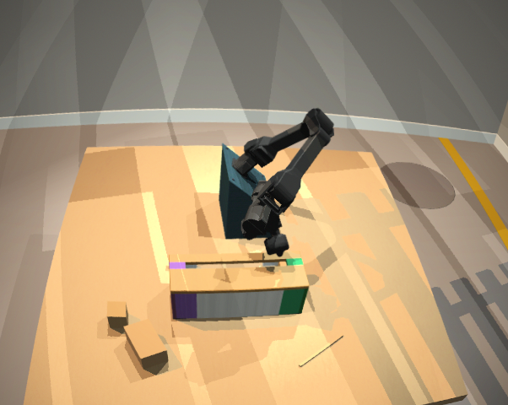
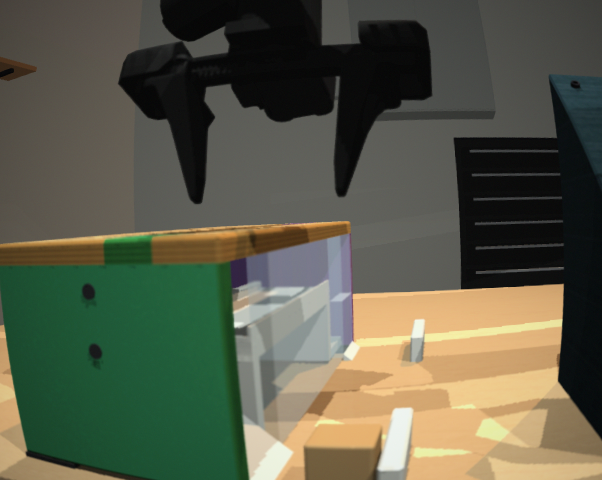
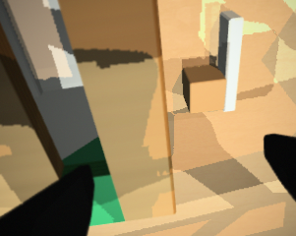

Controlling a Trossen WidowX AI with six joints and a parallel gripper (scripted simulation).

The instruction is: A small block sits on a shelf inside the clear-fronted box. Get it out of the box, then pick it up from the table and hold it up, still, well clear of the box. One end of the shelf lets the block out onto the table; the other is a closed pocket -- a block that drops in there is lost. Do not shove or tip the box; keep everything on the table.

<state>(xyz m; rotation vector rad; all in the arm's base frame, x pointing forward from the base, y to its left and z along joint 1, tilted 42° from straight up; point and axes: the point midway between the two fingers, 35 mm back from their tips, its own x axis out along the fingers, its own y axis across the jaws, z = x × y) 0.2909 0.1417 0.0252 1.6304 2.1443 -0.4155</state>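
My gripper tip is 5 cm past the block, 4 cm to the right of it and 13 cm above it. From my gripper tip the other things lie so: thin rod: 27 cm ahead, 15 cm to the left, 14 cm below; box: 6 cm ahead, 12 cm to the right, 8 cm below.
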